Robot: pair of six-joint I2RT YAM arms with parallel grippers.
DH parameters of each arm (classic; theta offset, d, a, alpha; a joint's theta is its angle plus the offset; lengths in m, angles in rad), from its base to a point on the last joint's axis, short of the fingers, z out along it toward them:
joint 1: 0 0.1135 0.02 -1.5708
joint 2: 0 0 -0.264 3.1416
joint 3: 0.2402 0 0.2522 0
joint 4: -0.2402 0 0.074 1.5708
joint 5: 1.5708 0 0 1.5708
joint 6: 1.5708 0.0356 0 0
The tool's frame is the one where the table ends.
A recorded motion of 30 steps. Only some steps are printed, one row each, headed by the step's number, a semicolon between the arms.
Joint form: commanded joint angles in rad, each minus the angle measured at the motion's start. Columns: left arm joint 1, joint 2, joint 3, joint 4, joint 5, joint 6; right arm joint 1, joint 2, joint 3, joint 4, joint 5, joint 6.
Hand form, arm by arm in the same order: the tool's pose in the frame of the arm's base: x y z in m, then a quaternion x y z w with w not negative. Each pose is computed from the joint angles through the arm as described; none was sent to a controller.
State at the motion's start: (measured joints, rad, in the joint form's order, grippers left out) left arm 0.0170 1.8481 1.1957 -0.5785 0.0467 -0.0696; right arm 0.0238 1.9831 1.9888 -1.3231 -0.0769 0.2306
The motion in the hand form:
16: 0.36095 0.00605 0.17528 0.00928 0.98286 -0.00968 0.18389; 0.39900 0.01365 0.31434 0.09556 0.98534 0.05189 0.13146
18: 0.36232 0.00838 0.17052 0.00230 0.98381 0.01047 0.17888; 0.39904 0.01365 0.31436 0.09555 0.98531 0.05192 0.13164
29: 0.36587 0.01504 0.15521 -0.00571 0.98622 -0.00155 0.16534; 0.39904 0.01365 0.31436 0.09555 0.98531 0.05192 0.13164
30: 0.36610 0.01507 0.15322 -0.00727 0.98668 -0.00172 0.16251; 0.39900 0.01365 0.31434 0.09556 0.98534 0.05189 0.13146
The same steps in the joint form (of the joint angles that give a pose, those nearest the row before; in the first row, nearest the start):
16: 0.0027 -0.0229 0.0179 -0.0114 -0.0172 0.1026; 0.0042 -0.0008 0.0110 0.0100 0.0073 0.0004
18: 0.0049 -0.0084 0.0179 -0.0061 -0.0588 0.0984; 0.0042 -0.0008 0.0111 0.0103 0.0072 0.0004
29: 0.0256 0.0366 0.0160 0.0126 -0.0317 0.0980; 0.0042 -0.0008 0.0111 0.0103 0.0072 0.0004
30: 0.0256 0.0424 0.0160 0.0126 -0.0320 0.0950; 0.0042 -0.0008 0.0110 0.0100 0.0073 0.0004

